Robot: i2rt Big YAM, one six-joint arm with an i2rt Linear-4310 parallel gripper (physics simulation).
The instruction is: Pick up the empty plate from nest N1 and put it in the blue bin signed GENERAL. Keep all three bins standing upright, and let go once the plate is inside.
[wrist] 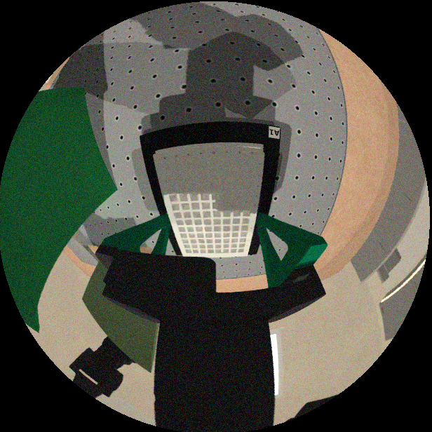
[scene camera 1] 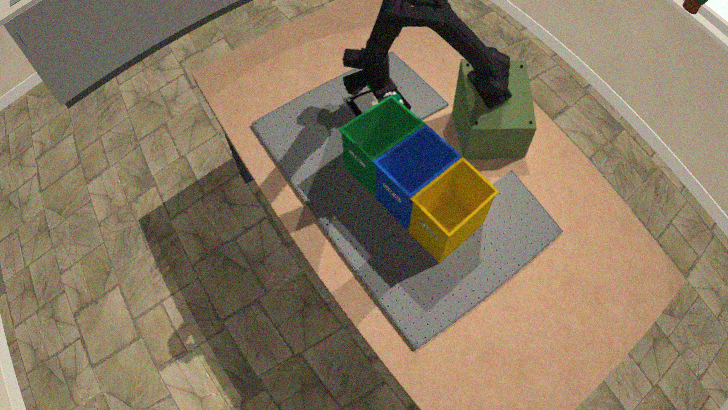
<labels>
green bin: wrist; scene camera 1
yellow bin: scene camera 1 447, 211; not seen in the wrist view (hidden by a green bin)
same spot on green bin: (wrist: 62, 179) = (scene camera 1: 378, 131)
</labels>
